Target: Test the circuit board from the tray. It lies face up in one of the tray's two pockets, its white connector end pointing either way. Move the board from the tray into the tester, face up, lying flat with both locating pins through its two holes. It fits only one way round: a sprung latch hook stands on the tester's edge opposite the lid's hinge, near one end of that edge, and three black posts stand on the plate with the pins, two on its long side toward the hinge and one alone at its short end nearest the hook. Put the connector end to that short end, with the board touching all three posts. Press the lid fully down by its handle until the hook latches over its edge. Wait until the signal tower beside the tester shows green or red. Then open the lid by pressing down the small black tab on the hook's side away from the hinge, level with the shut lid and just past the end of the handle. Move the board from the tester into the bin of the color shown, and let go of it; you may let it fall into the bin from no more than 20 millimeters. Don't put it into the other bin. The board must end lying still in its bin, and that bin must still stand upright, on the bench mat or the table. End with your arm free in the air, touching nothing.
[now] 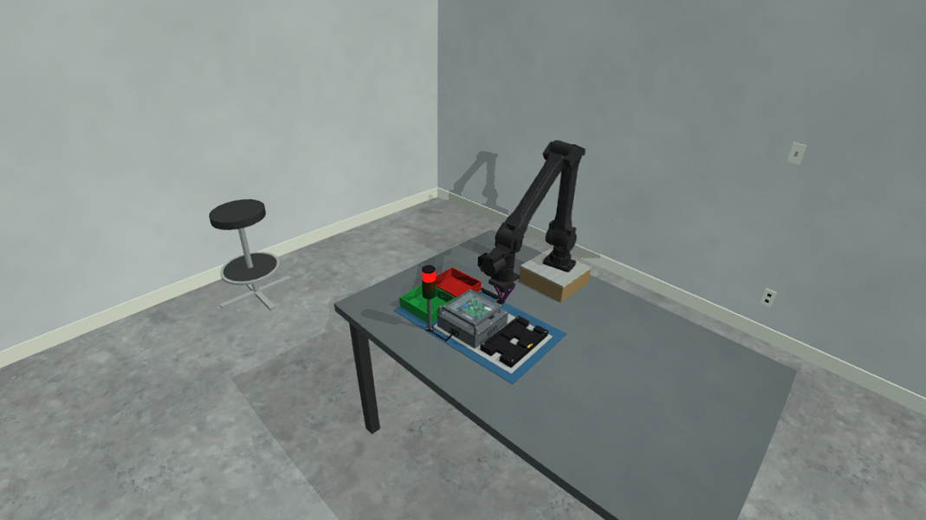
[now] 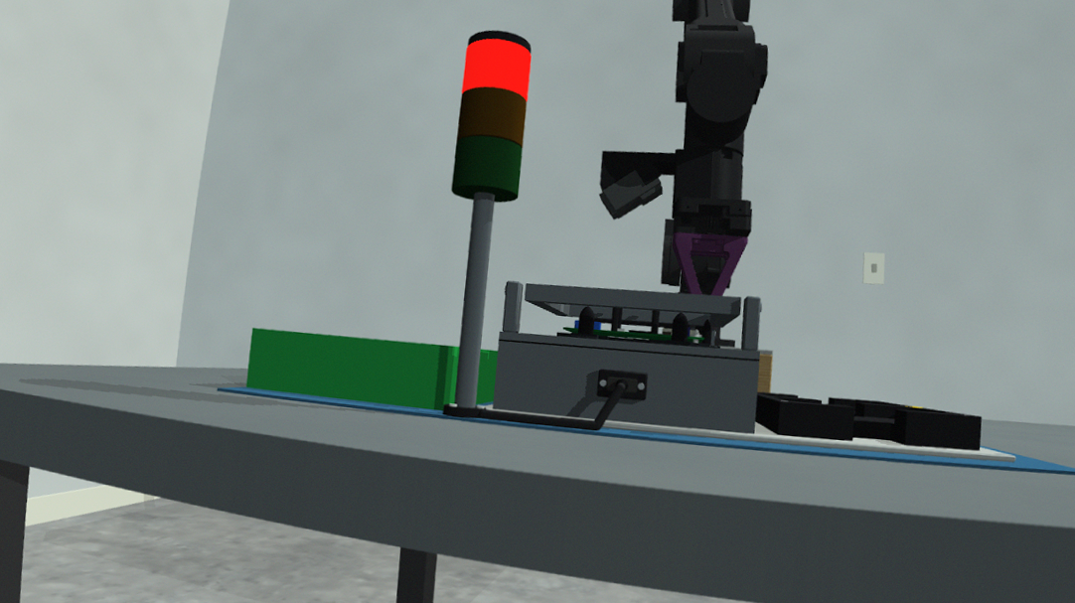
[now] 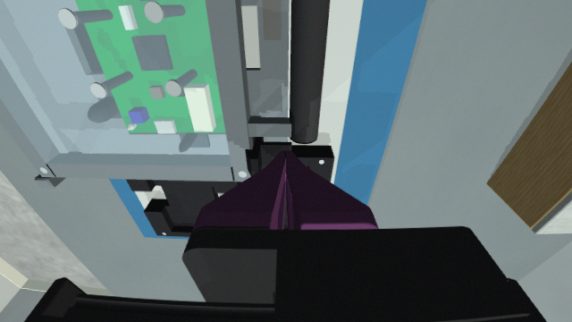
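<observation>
Right now the black latch hook is 1 cm ahead of my hand and 1 cm below it. From my hand the other things lie so: green circuit board (7 cm ahead, 7 cm to the right, 3 cm below); black tester plate (7 cm ahead, 6 cm to the right, 3 cm below); clear lid (7 cm ahead, 7 cm to the right, 1 cm below).
</observation>
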